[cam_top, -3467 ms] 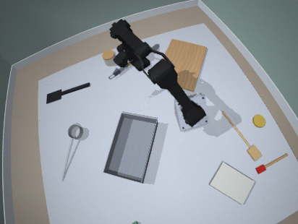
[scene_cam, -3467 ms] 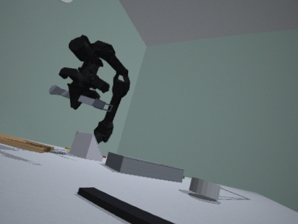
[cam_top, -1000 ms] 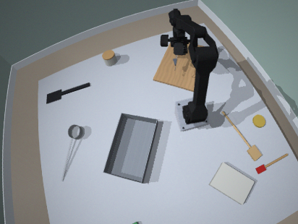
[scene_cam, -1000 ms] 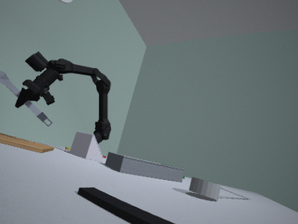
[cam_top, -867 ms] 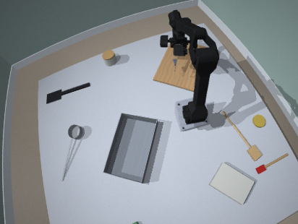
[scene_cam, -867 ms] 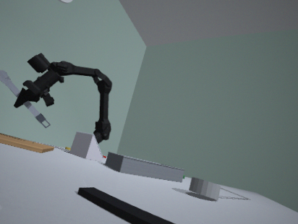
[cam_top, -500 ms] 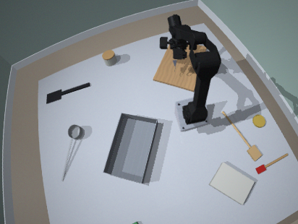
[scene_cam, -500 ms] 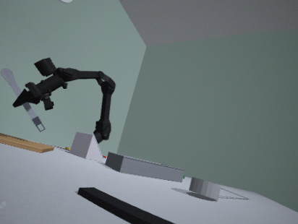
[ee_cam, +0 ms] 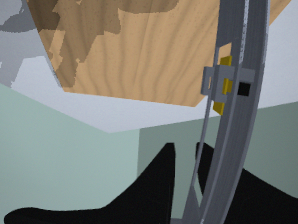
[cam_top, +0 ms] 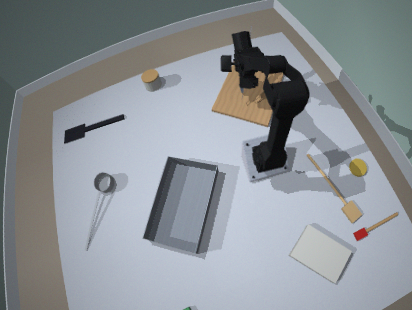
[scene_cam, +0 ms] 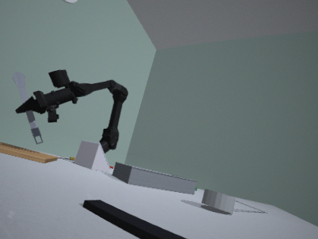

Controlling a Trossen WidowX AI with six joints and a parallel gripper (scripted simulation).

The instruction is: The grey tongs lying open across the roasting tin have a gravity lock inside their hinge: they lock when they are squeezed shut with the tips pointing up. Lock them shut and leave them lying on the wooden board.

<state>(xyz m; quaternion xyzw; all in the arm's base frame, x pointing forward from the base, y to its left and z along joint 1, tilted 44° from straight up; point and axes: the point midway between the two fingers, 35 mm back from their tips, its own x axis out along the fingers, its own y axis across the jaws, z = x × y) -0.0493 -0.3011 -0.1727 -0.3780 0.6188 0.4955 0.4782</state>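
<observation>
My gripper tip is 2 cm past the wooden board, 1 cm to the right of it and 13 cm above it. Also, from my gripper tip: yellow disc: 31 cm behind, 49 cm to the left, 13 cm below; grey roasting tin: 36 cm ahead, 44 cm to the left, 11 cm below; lidded jar: 40 cm ahead, 15 cm to the right, 11 cm below.
</observation>
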